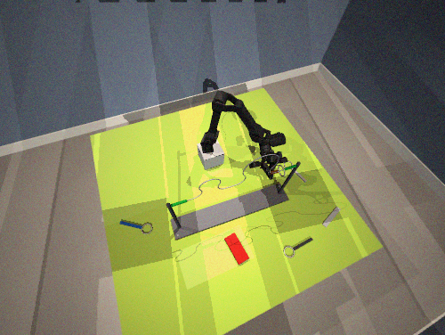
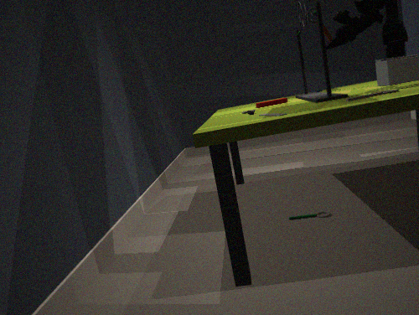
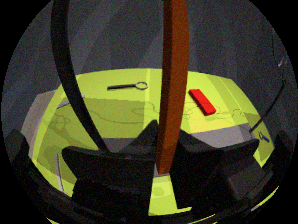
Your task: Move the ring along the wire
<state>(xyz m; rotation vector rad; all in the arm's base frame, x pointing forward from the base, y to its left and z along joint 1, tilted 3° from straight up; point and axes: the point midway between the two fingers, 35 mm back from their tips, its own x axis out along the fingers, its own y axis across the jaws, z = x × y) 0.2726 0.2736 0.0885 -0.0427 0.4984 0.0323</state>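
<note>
Right now the orange-handled ring is 90 mm above my gripper tip and 10 mm ahead of it. The rest, counted from my gripper tip: red block: 260 mm ahead, 220 mm to the right, 180 mm below; then grey bar: 330 mm to the left, 200 mm ahead, 190 mm below; then dark-handled ring: 320 mm ahead, 190 mm below, 80 mm to the left.
</note>
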